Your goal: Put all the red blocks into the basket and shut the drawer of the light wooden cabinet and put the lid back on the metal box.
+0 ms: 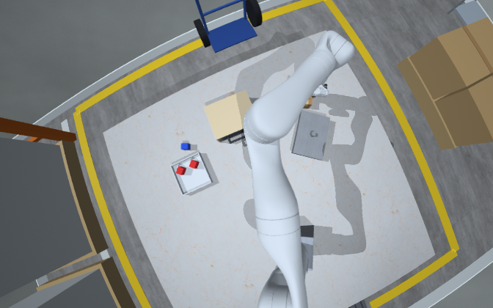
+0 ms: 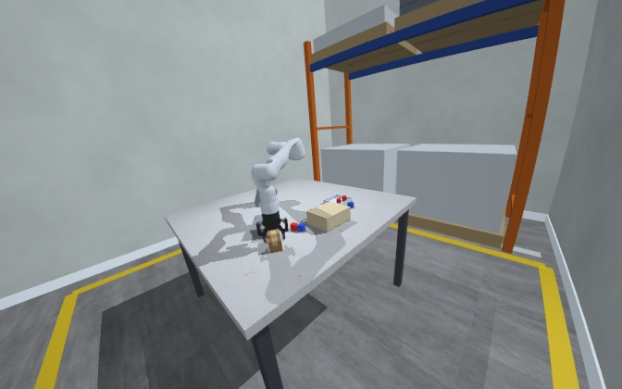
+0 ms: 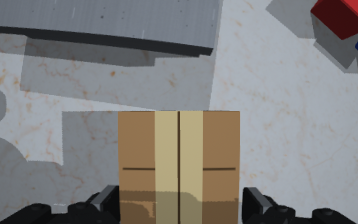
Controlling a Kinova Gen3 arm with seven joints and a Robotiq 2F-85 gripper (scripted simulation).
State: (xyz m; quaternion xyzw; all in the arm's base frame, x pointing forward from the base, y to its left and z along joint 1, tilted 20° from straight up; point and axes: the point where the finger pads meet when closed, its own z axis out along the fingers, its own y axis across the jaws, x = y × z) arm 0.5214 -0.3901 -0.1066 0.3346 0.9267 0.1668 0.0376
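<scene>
Right now my hand is right at the cardboard box. Also, from my hand: light wooden cabinet (70 mm ahead, 330 mm to the left); then lid (170 mm behind, 90 mm to the left, 10 mm above); then drawer (60 mm ahead, 340 mm to the left).
</scene>
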